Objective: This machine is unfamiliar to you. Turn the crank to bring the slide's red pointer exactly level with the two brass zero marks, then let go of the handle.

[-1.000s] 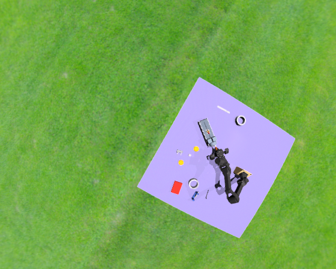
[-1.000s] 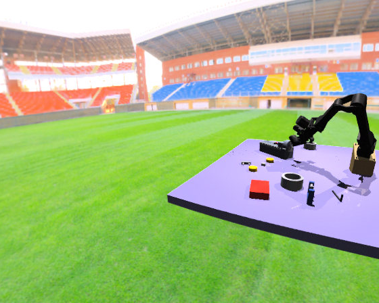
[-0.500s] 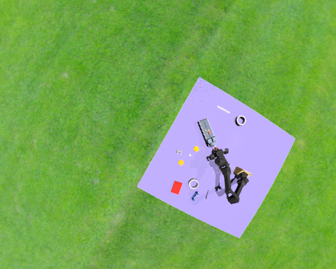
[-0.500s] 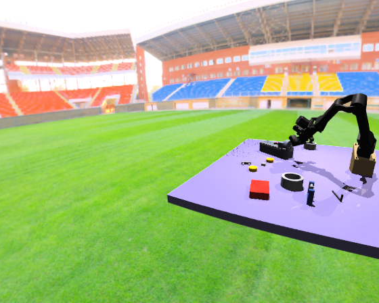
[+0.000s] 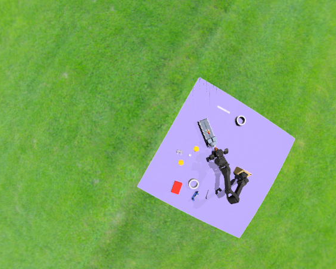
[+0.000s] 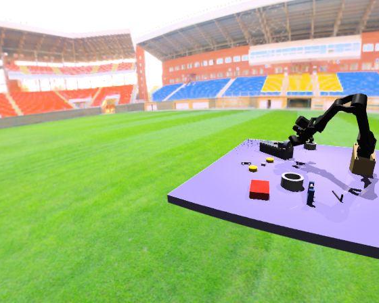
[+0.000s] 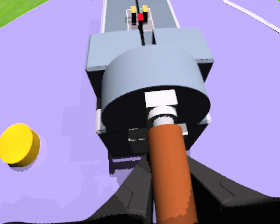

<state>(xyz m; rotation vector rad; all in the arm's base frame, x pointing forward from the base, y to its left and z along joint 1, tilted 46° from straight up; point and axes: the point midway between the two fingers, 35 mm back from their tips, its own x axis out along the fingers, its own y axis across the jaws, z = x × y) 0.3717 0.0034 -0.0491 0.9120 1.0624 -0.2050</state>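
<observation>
The brown crank handle is 1 cm behind my gripper tip, 1 cm to the left of it and 2 cm above it. The rest, counted from my gripper tip: red pointer: 13 cm ahead, 8 cm to the right, 1 cm below; white bar: 12 cm ahead, 38 cm to the right, 10 cm below; small grey bracket: 24 cm ahead, 23 cm to the left, 9 cm below.
</observation>
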